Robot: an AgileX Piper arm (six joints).
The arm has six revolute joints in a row. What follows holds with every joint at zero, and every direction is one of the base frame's.
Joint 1 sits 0.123 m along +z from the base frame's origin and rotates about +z.
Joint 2 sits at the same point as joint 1 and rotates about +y.
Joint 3 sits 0.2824 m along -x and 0.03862 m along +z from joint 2 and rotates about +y.
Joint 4 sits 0.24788 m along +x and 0.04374 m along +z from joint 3 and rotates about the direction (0.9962, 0, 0.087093).
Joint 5 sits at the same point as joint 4 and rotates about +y.
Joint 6 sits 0.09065 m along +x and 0.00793 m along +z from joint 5 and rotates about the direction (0.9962, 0, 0.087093).
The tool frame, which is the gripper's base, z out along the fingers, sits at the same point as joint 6; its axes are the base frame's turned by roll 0, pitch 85 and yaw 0 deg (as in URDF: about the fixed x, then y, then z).
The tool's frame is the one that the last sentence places.
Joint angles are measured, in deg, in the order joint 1, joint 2, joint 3, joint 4, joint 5, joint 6. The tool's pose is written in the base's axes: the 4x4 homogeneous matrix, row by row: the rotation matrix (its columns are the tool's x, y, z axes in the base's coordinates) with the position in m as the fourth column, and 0 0 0 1 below. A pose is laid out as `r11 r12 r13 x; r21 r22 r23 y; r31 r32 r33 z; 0 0 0 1`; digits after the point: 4 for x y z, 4 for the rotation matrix.
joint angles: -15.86 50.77 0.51 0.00 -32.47 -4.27
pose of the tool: -0.2493 0.2554 0.9341 0.1240; -0.0066 0.9641 -0.2654 -0.0352; -0.9684 -0.0723 -0.2387 0.1784; 0 0 0 1
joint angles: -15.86 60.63 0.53 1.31 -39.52 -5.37
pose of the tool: -0.2966 0.2649 0.9175 0.1345; 0.0052 0.9612 -0.2758 -0.0396; -0.9550 -0.0770 -0.2865 0.1659; 0 0 0 1
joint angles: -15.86 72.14 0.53 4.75 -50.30 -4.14
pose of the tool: -0.2950 0.3256 0.8983 0.1450; 0.0639 0.9448 -0.3214 -0.0472; -0.9533 -0.0375 -0.2995 0.1528; 0 0 0 1
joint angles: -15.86 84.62 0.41 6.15 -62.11 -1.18
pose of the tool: -0.2874 0.3674 0.8846 0.1546; 0.1124 0.9301 -0.3497 -0.0529; -0.9512 -0.0010 -0.3086 0.1365; 0 0 0 1
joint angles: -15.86 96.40 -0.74 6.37 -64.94 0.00
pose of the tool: -0.4021 0.3783 0.8338 0.1614; 0.1631 0.9257 -0.3414 -0.0554; -0.9010 -0.0013 -0.4339 0.1089; 0 0 0 1
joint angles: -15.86 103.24 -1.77 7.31 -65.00 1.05
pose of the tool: -0.4769 0.4015 0.7819 0.1633; 0.2103 0.9159 -0.3420 -0.0573; -0.8534 0.0013 -0.5212 0.0900; 0 0 0 1
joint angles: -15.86 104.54 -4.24 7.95 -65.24 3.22
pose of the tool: -0.4388 0.4285 0.7899 0.1748; 0.2426 0.9028 -0.3550 -0.0615; -0.8652 0.0359 -0.5001 0.0894; 0 0 0 1
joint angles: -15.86 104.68 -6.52 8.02 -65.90 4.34
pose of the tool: -0.3894 0.4353 0.8117 0.1864; 0.2476 0.8983 -0.3630 -0.0650; -0.8872 0.0596 -0.4575 0.0932; 0 0 0 1
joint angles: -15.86 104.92 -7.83 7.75 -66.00 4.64
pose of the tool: -0.3708 0.4318 0.8222 0.1930; 0.2455 0.8994 -0.3617 -0.0665; -0.8957 0.0678 -0.4395 0.0946; 0 0 0 1
